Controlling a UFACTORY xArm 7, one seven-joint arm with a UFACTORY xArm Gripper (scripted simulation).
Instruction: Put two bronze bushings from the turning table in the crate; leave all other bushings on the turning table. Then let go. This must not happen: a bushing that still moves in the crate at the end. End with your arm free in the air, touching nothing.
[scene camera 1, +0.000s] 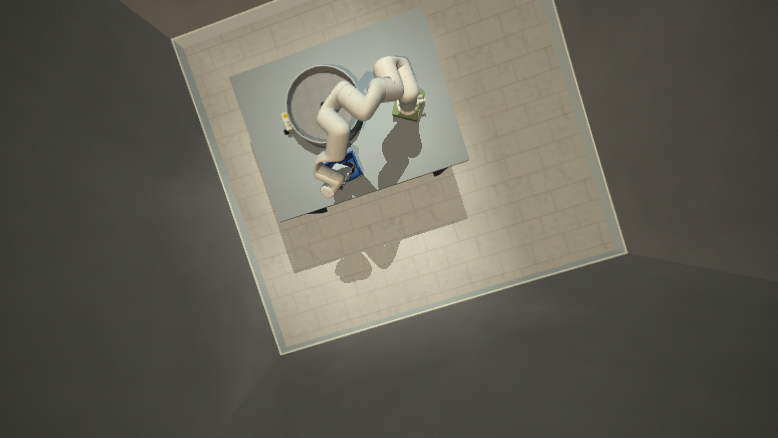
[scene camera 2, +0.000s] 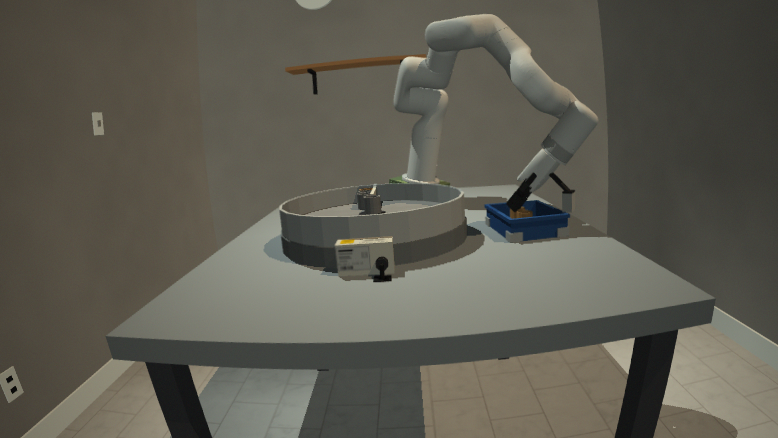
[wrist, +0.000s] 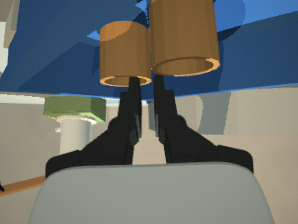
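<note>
The gripper (scene camera 2: 511, 207) is part of the scene, and the wrist view shows the gripper (wrist: 147, 88) too. A bronze bushing (wrist: 124, 45) can be seen, as can a blue crate (scene camera 2: 540, 227); the wrist view also shows the crate (wrist: 76, 72).
</note>
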